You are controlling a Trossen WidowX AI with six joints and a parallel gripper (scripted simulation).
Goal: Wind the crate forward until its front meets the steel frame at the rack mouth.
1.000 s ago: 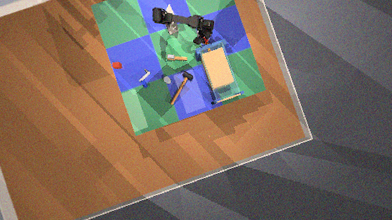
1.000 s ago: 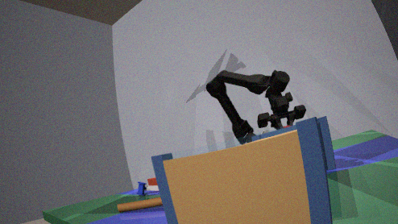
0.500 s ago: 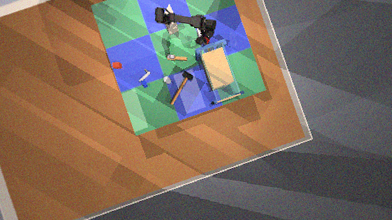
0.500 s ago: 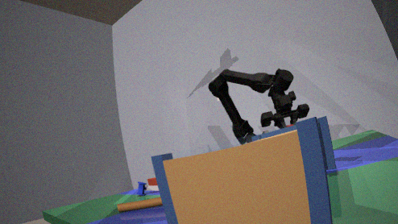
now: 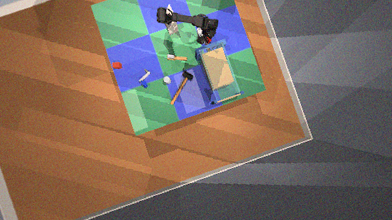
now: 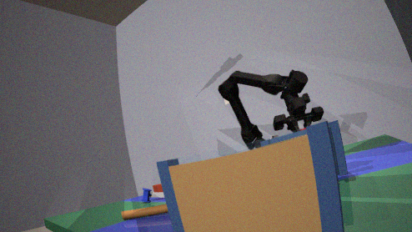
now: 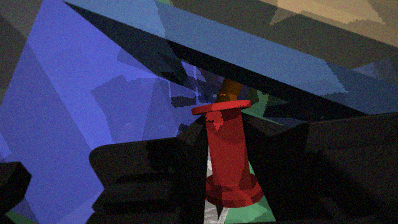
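Right now the winch is 13 cm behind my gripper tip and 10 cm below it. From my gripper tip the other things lie so: blue-framed guard cubby 29 cm ahead, 2 cm to the right, 5 cm below; red grip 2 cm behind, 1 cm to the right; blue piece 8 cm ahead, 67 cm to the right, 10 cm below.
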